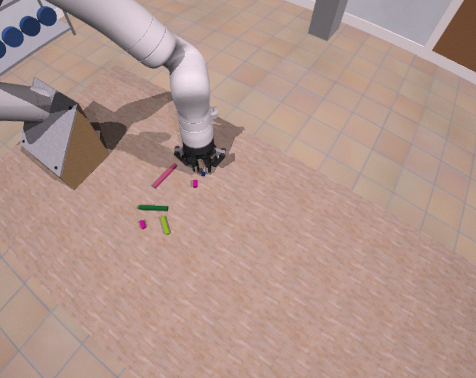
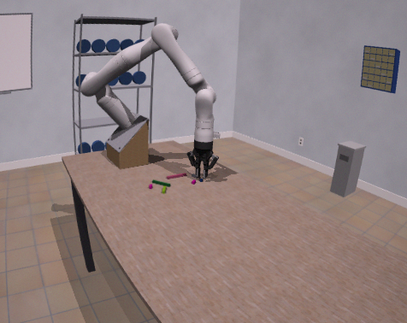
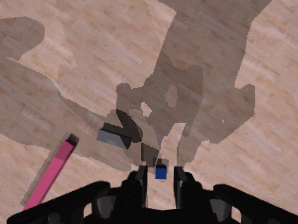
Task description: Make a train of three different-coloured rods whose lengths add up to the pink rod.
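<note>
The blue rod lies 3 cm below my hand. The rest, counted from my hand: green rod 17 cm to the right, 4 cm behind, 3 cm below; then pink rod 8 cm behind, 7 cm to the right, 3 cm below; then grey rod 5 cm behind, 3 cm below.
</note>
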